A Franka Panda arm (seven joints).
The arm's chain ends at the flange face. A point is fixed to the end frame.
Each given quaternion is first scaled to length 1.
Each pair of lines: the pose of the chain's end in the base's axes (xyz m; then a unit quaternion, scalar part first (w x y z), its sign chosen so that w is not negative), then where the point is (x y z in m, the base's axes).
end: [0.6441 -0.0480 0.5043 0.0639 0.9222 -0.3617 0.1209]
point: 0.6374 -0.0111 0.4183
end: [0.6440 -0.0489 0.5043 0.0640 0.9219 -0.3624 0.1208]
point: 0.6373 -0.0119 0.4183
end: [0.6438 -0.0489 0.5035 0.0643 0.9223 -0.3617 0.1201]
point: 0.6369 -0.0120 0.4175
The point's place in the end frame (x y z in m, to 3 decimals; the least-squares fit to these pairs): -0.052 -0.025 0.074
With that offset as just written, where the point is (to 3 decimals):
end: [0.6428 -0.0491 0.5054 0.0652 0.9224 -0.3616 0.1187]
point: 0.636 -0.012 0.419
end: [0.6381 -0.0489 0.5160 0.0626 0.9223 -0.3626 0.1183]
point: 0.631 -0.012 0.430
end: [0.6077 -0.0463 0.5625 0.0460 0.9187 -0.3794 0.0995]
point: 0.600 -0.005 0.479
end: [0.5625 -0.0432 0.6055 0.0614 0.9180 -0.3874 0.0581]
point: 0.549 -0.001 0.523
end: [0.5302 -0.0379 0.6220 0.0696 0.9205 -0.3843 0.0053]
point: 0.508 0.006 0.542
